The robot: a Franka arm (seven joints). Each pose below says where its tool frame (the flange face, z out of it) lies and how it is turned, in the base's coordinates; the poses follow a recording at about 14 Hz.
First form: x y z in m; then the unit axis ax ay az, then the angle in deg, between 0 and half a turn.
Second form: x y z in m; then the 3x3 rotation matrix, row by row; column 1 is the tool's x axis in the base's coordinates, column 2 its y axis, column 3 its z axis. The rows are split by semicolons. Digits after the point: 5 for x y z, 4 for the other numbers.
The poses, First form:
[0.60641 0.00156 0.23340 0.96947 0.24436 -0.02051 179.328]
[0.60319 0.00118 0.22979 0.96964 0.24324 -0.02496 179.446]
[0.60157 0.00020 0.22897 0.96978 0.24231 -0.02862 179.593]
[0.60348 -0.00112 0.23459 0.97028 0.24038 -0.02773 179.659]
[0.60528 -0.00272 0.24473 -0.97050 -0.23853 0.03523 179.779]
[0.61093 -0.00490 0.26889 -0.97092 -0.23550 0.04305 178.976]
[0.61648 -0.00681 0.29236 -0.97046 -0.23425 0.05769 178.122]
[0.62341 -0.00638 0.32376 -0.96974 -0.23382 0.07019 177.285]
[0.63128 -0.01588 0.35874 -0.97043 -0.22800 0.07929 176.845]
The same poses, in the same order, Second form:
0.60641 0.00156 0.23340; 0.8797 0.4740 -0.0369; 0.4735 -0.8805 -0.0214; -0.0426 0.0013 -0.9991
0.60319 0.00118 0.22979; 0.8804 0.4719 -0.0461; 0.4715 -0.8816 -0.0215; -0.0508 -0.0028 -0.9987
0.60157 0.00020 0.22897; 0.8809 0.4702 -0.0538; 0.4698 -0.8825 -0.0208; -0.0572 -0.0070 -0.9983
0.60348 -0.00112 0.23459; 0.8829 0.4666 -0.0524; 0.4663 -0.8844 -0.0191; -0.0552 -0.0076 -0.9984
0.60528 -0.00272 0.24473; 0.8837 0.4628 -0.0693; 0.4631 -0.8862 -0.0131; -0.0675 -0.0205 -0.9975
0.61093 -0.00490 0.26889; 0.8854 0.4565 -0.0878; 0.4580 -0.8889 -0.0029; -0.0794 -0.0376 -0.9961
0.61648 -0.00681 0.29236; 0.8836 0.4527 -0.1196; 0.4564 -0.8897 0.0048; -0.1043 -0.0588 -0.9928
0.62341 -0.00638 0.32376; 0.8809 0.4499 -0.1471; 0.4566 -0.8896 0.0131; -0.1250 -0.0787 -0.9890
0.63128 -0.01588 0.35874; 0.8835 0.4378 -0.1663; 0.4465 -0.8946 0.0173; -0.1412 -0.0895 -0.9859

